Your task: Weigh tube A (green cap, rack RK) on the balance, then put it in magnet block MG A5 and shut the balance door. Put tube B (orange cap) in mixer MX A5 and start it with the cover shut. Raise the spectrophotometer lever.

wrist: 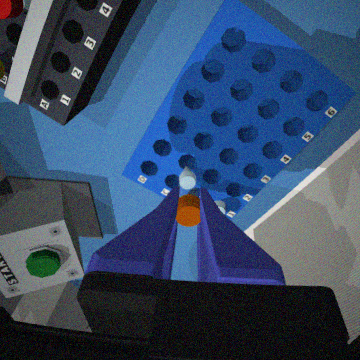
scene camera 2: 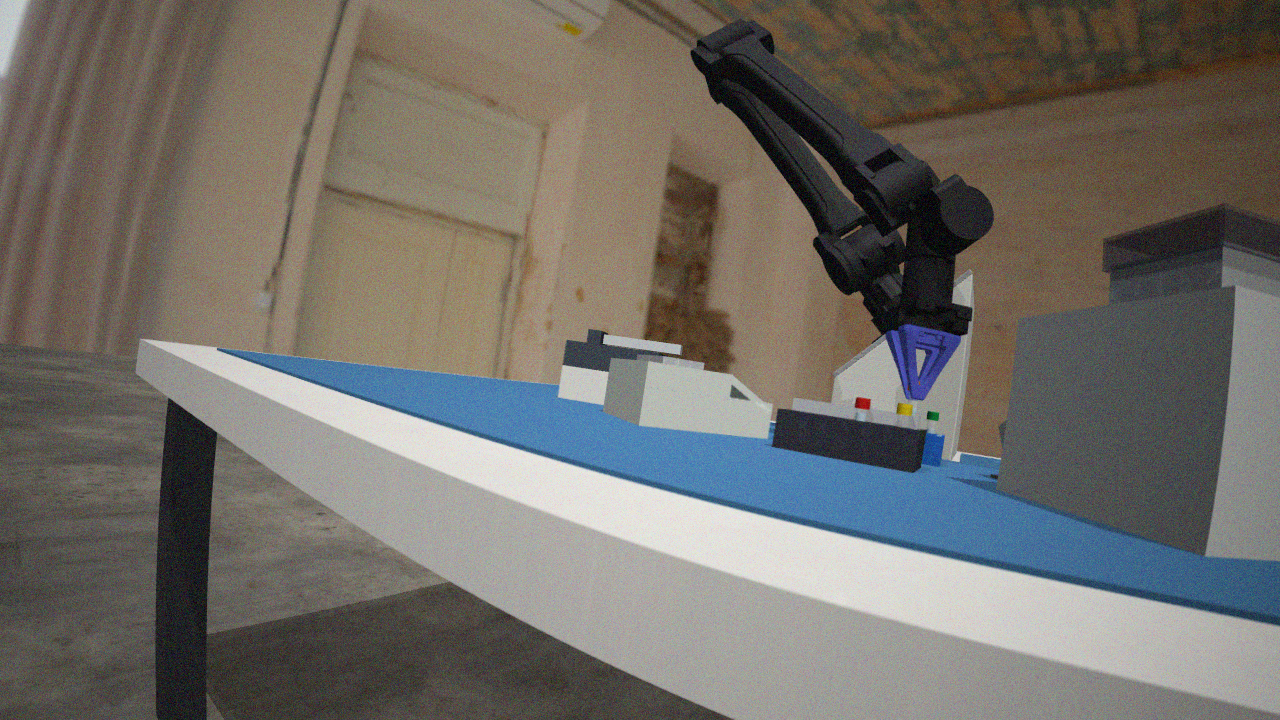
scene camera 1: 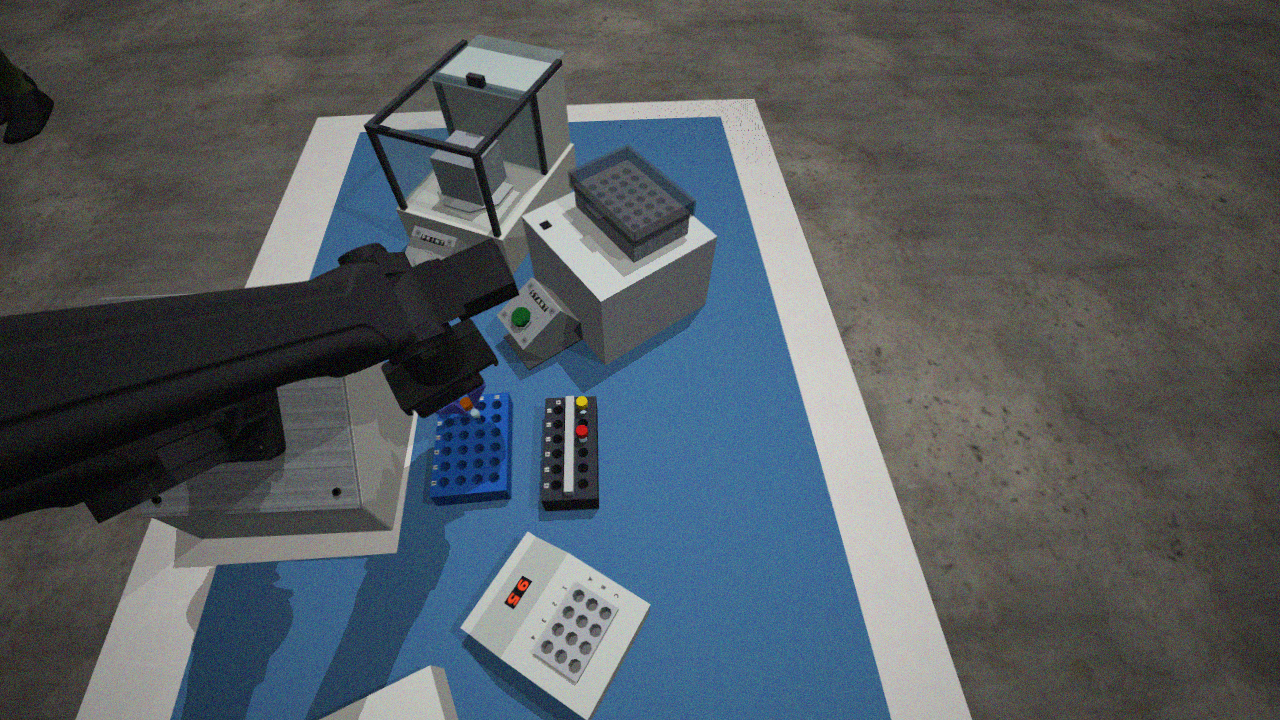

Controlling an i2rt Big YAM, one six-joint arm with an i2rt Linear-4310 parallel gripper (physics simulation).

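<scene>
My gripper (scene camera 1: 462, 400) (scene camera 2: 917, 396) (wrist: 188, 195) is shut on tube B, whose orange cap (scene camera 1: 466, 403) (wrist: 188, 212) is between the fingers. The tube's pale pointed end shows over the blue rack RK (scene camera 1: 471, 497) (wrist: 235, 15) and seems out of its hole. Tube A's green cap (scene camera 2: 932, 415) stands above the rack; in the wrist view its pale body (wrist: 220, 205) is partly behind a finger. The black magnet block MG (scene camera 1: 569, 502) (scene camera 2: 841, 438) is beside the rack. The mixer MX (scene camera 1: 657, 304) has its clear cover (scene camera 1: 631, 183) over its holes. The balance (scene camera 1: 554, 98) stands behind.
A control box with a green button (scene camera 1: 520, 316) (wrist: 43, 262) is near the rack. Yellow (scene camera 1: 581, 401) (scene camera 2: 904, 409) and red (scene camera 1: 581, 429) (scene camera 2: 861, 402) capped tubes stand in the magnet block. A white block reading 95 (scene camera 1: 501, 626) is nearer the camera. A large grey housing (scene camera 1: 313, 447) flanks the rack.
</scene>
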